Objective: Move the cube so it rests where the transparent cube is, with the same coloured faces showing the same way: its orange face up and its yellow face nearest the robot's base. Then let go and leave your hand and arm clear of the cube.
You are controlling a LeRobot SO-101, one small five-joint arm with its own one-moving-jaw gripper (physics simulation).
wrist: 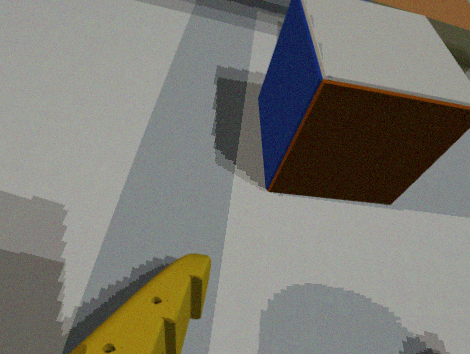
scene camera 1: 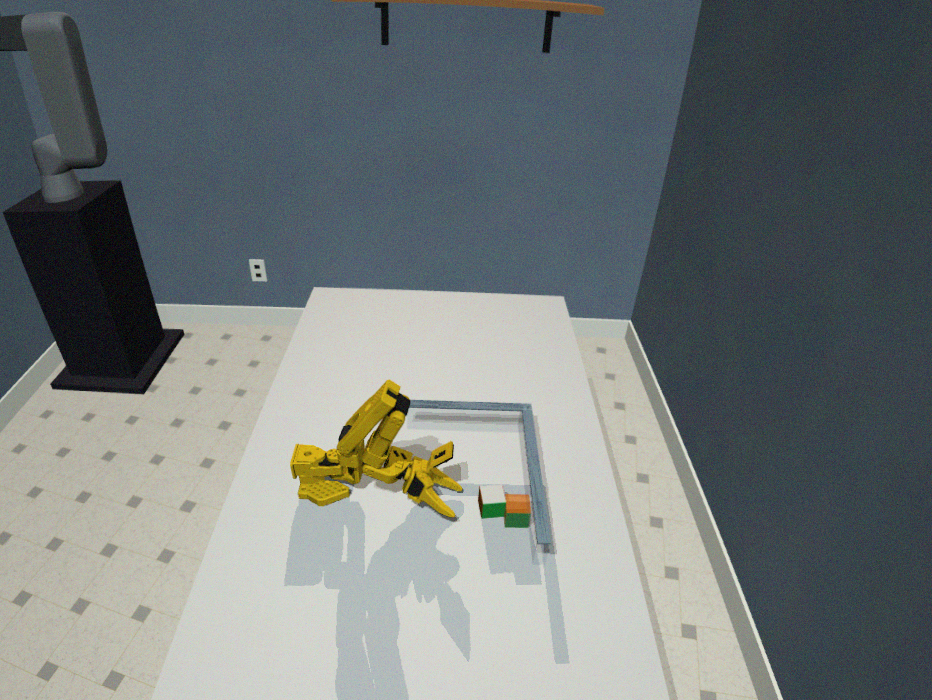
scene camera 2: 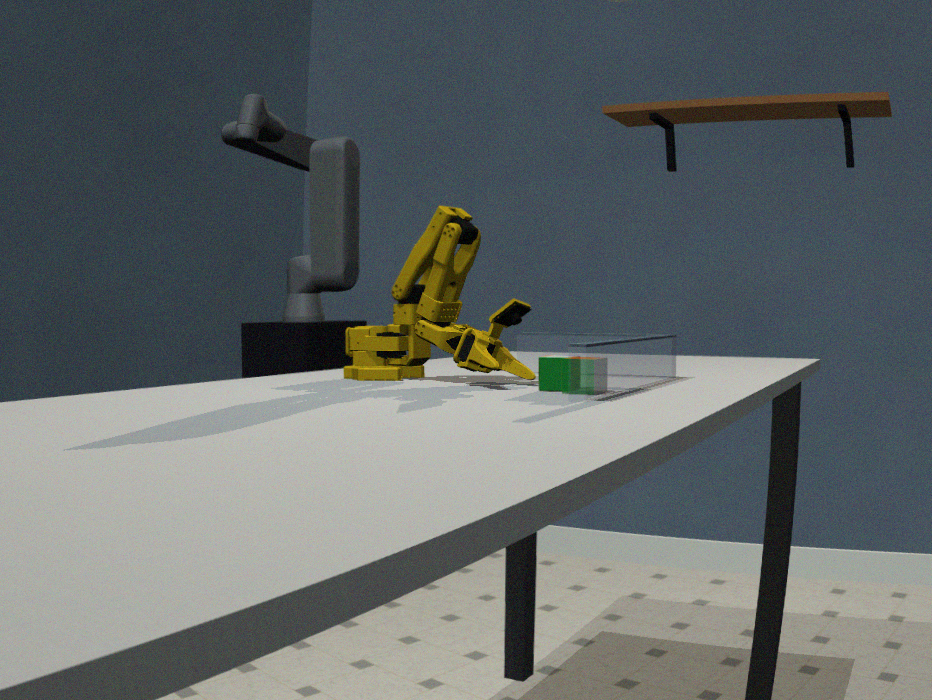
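Seen in the pictures: end effector, tool point: [wrist: 207, 279] [scene camera 1: 459, 489] [scene camera 2: 530, 376]; arm's base, origin of the base link: [scene camera 1: 337, 482] [scene camera 2: 396, 378].
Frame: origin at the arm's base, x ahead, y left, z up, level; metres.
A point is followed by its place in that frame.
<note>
The cube [scene camera 1: 493, 502] @(z 0.040, x 0.271, y -0.065 m) [scene camera 2: 558, 374] @(z 0.020, x 0.278, y -0.066 m) [wrist: 370, 142] @(z 0.025, x 0.251, y -0.048 m) stands flat on the table, with its white face up and its orange face toward the robot's base. Its green face shows in both scene views, and a blue side shows in the wrist view. The transparent cube [scene camera 1: 516, 512] @(z 0.040, x 0.308, y -0.085 m) [scene camera 2: 594, 375] [wrist: 442, 9] @(z 0.040, x 0.302, y -0.071 m) has an orange top and stands just beyond the cube, farther from the base. My gripper [scene camera 1: 458, 503] @(z 0.012, x 0.217, y -0.016 m) [scene camera 2: 531, 375] is open and empty, low over the table on the base side of the cube, a small gap away. One notched jaw [wrist: 165, 310] @(z 0.023, x 0.207, y -0.010 m) shows in the wrist view.
A low see-through wall [scene camera 1: 535, 474] @(z 0.060, x 0.343, y -0.020 m) [scene camera 2: 640, 364] @(z 0.029, x 0.353, y 0.012 m) runs along the transparent cube's far side and turns a corner to a second stretch [scene camera 1: 470, 405] @(z 0.060, x 0.235, y 0.151 m) at the back. A grey arm [scene camera 1: 71, 90] [scene camera 2: 333, 218] stands on a black pedestal off the table.
</note>
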